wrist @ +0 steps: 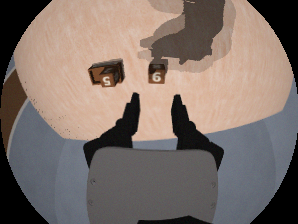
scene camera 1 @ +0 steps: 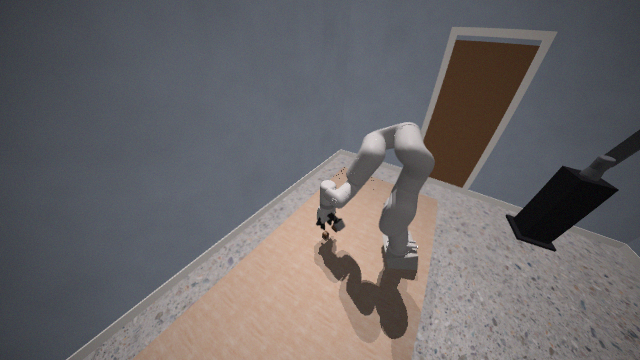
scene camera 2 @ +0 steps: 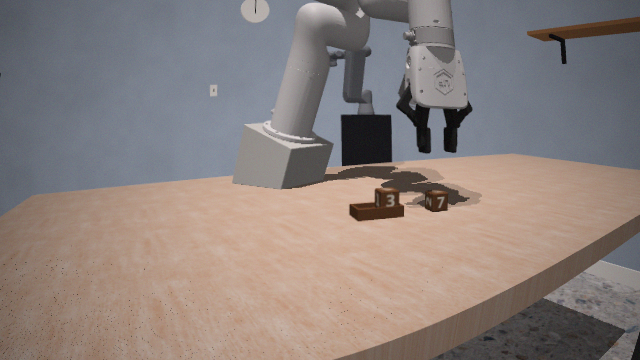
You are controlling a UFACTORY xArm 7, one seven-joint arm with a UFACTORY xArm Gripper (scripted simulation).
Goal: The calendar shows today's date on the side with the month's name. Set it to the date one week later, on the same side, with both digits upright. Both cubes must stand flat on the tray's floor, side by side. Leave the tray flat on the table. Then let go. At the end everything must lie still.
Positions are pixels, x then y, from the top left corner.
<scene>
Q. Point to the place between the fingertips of my gripper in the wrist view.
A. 156, 101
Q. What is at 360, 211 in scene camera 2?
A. A brown wooden tray.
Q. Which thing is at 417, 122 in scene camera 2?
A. My gripper.
</scene>
